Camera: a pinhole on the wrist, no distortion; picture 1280 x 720 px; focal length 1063.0 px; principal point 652.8 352.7 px. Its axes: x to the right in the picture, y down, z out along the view. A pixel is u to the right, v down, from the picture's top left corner.
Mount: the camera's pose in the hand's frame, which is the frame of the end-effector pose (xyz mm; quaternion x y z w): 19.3 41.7 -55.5 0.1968 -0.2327 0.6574 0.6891
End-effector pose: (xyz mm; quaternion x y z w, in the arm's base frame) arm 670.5 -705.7 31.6 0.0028 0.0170 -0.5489 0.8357
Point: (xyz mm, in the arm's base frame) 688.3 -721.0 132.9
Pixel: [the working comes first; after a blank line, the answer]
In the camera's frame: 64.5 -6.0 147.3

1118 309
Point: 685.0 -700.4 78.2
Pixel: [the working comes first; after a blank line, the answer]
In the camera's frame: 36.8 14.7 100.1

1044 509
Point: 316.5 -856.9 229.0
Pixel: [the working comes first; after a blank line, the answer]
In the camera's frame: -207.1 -6.3 450.9

165 338
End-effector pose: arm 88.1 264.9 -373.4 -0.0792 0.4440 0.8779 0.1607
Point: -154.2 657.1 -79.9
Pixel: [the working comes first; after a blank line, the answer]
In the camera's frame: 360.1 -223.5 402.9

outside the picture
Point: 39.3 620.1 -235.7
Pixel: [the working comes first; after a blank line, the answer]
In the camera's frame: 151.2 -84.2 408.3

1046 134
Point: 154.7 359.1 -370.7
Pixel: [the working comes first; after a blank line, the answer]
In the camera's frame: -18.5 51.0 178.9

543 656
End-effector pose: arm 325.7 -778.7 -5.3 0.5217 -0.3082 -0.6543 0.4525
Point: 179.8 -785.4 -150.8
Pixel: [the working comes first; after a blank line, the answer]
In the camera's frame: -74.9 -69.6 243.9

326 49
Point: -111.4 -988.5 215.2
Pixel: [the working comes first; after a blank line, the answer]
In the camera's frame: 416.3 -115.6 372.9

outside the picture
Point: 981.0 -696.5 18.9
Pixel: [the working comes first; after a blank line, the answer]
In the camera's frame: -235.3 161.2 -530.4

behind the camera
